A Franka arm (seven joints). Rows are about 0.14 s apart.
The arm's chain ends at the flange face. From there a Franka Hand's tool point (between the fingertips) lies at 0.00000 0.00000 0.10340 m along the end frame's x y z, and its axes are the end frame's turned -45 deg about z.
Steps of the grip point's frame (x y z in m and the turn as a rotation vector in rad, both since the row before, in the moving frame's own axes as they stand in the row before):
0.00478 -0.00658 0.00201 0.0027 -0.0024 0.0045
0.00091 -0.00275 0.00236 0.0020 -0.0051 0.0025
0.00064 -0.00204 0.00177 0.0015 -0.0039 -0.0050
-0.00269 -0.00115 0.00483 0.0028 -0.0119 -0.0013
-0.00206 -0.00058 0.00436 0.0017 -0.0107 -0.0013
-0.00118 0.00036 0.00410 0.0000 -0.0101 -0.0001
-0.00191 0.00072 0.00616 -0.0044 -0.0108 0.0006
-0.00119 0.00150 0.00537 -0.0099 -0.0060 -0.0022
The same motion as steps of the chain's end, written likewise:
-0.00090 -0.00801 0.00201 0.0002 -0.0036 0.0045
-0.00078 -0.00281 0.00236 -0.0022 -0.0050 0.0025
-0.00060 -0.00207 0.00177 -0.0017 -0.0038 -0.0050
-0.00164 0.00042 0.00484 -0.0064 -0.0104 -0.0013
-0.00096 0.00039 0.00437 -0.0064 -0.0088 -0.0013
0.00016 0.00035 0.00411 -0.0071 -0.0071 -0.0001
-0.00037 0.00075 0.00617 -0.0107 -0.0045 0.0006
-0.00007 0.00074 0.00538 -0.0112 0.0028 -0.0022

